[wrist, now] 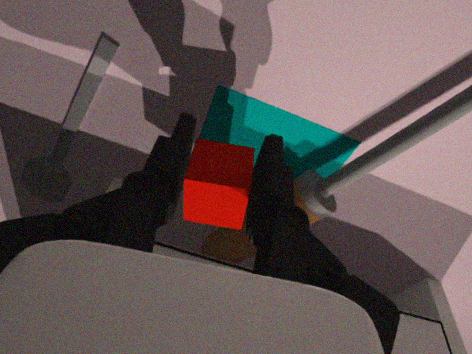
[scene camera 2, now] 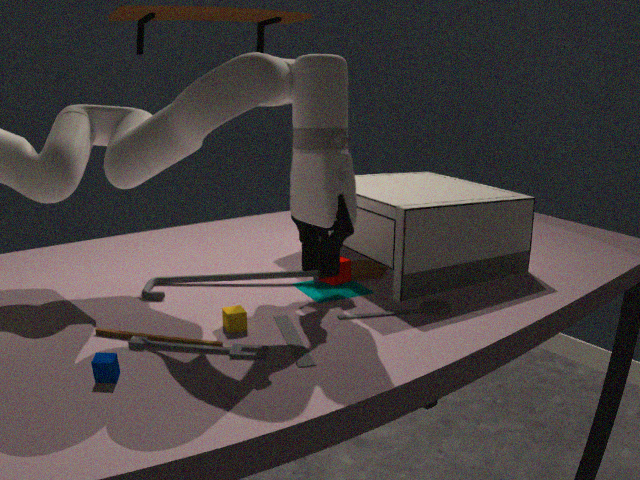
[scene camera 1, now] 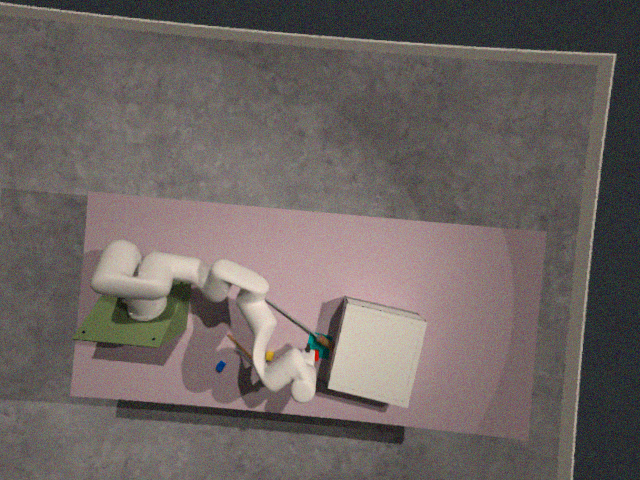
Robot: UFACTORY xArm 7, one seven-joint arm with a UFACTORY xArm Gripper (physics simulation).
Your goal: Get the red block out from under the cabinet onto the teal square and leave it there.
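Frame: origin at the arm's base, x ahead, y left, z up, level; metres.
Seen in the pictures: gripper, between the fingertips: (wrist: 225, 147) (scene camera 2: 320, 273); arm's base, origin of its link: (scene camera 1: 148, 305).
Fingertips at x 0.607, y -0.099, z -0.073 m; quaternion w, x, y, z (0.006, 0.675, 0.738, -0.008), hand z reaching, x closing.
Observation:
Offsets run from my fingertips to a thing's top centre. "spot": to the spot under its first point.
The red block @[dz +0.015, dx +0.026, dy +0.004 m] (scene camera 1: 316, 355) (scene camera 2: 343, 271) (wrist: 216, 200) is between the fingers of my gripper (scene camera 2: 320, 272) (wrist: 225, 147), which is shut on it, pointing down. The teal square @[spot: dz -0.039, dx +0.011, dy +0.038 m] (scene camera 1: 312, 342) (scene camera 2: 330, 293) (wrist: 280, 120) lies flat on the table in front of the cabinet @[dz +0.096, dx +0.243, dy +0.083 m] (scene camera 1: 377, 351) (scene camera 2: 465, 232). The block overlaps part of the square in the scene views and the wrist view; whether it touches the square I cannot tell. The fingers and the block hide part of the square.
A long grey rod (scene camera 1: 292, 318) (scene camera 2: 232, 277) (wrist: 400, 137) reaches to the square; its orange-brown handle @[dz -0.004, dx +0.072, dy +0.049 m] (scene camera 1: 324, 341) (scene camera 2: 368, 268) lies toward the cabinet. A thin grey tool @[dz -0.032, dx +0.061, dy -0.101 m] (scene camera 2: 364, 314) (wrist: 85, 90), a yellow block @[dz -0.014, dx -0.147, dy -0.042 m] (scene camera 1: 269, 355) (scene camera 2: 234, 319), a blue block @[dz -0.014, dx -0.332, dy -0.118 m] (scene camera 1: 220, 366) (scene camera 2: 105, 367) and a wrench @[dz -0.031, dx -0.215, dy -0.085 m] (scene camera 2: 180, 347) lie nearby.

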